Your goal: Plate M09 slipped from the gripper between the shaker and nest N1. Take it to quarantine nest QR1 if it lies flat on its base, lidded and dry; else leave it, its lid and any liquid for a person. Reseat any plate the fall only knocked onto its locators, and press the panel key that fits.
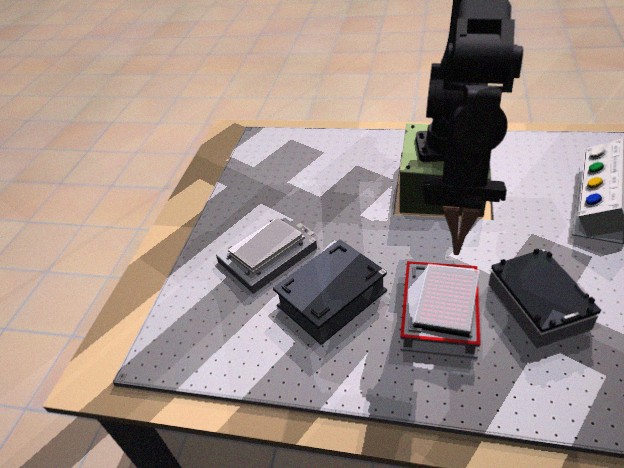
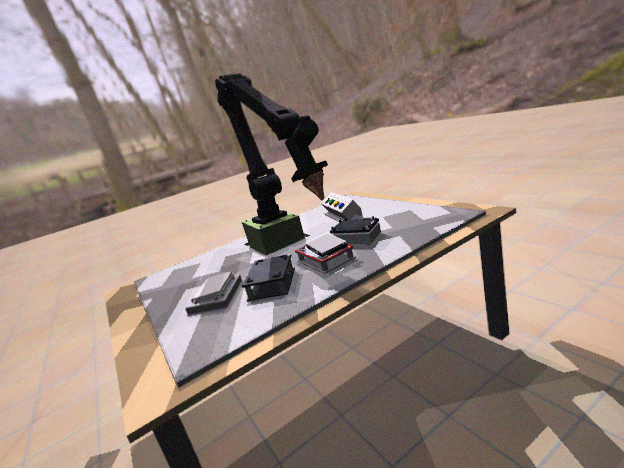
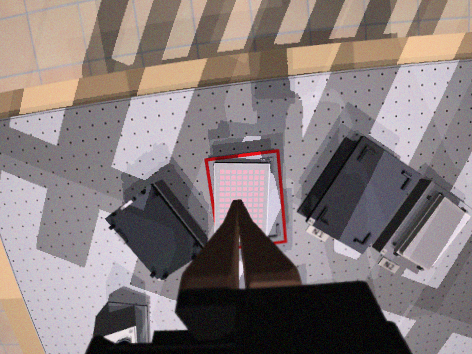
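Seen in the pictures: gripper, between the fingertips: (image 1: 456,254) (image 2: 323,199) (image 3: 237,205); arm's base, origin of its link: (image 2: 270,218).
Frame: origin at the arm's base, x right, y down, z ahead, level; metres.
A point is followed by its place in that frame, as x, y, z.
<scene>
A pale plate with pink wells (image 1: 446,297) {0.055, 0.034, 0.365} (image 2: 326,244) {0.065, 0.035, 0.379} (image 3: 242,182) {0.063, 0.034, 0.392} rests in the red-edged nest (image 1: 404,302) {0.121, 0.054, 0.356} (image 2: 337,254) {0.077, 0.055, 0.432} (image 3: 283,200) {0.120, 0.053, 0.339}. It sits off-centre and skewed to the red edge; I cannot read its label or tell if it is lidded. A grey-topped plate (image 1: 265,243) {0.372, 0.051, 0.198} (image 2: 214,285) {0.377, 0.050, 0.208} (image 3: 434,232) {0.368, 0.050, 0.201} rests on the low nest (image 1: 256,285) {0.386, 0.077, 0.281} (image 3: 402,215) {0.335, 0.078, 0.234} at the left; whether it is fully seated is unclear. My gripper (image 1: 456,251) {0.058, -0.110, 0.405} (image 2: 322,198) {0.058, -0.110, 0.405} (image 3: 237,205) {0.058, -0.110, 0.405} is shut and empty, above the board behind the red-edged nest. The key panel (image 1: 599,188) {-0.263, 0.028, 0.127} (image 2: 341,205) {-0.239, 0.027, 0.161} has green, yellow and blue keys and a pale one.
A raised dark nest (image 1: 330,282) {0.245, 0.041, 0.314} (image 2: 269,269) {0.247, 0.041, 0.318} (image 3: 355,195) {0.233, 0.042, 0.317} without a plate stands between the two plates. A dark block with corner pins (image 1: 544,289) {-0.101, 0.039, 0.354} (image 2: 355,226) {-0.089, 0.039, 0.364} (image 3: 155,230) {-0.097, 0.039, 0.356} stands right of the red-edged nest. The green arm base (image 1: 418,188) {0.065, 0.038, 0.078} (image 2: 274,234) {0.051, 0.039, 0.081} is behind.
</scene>
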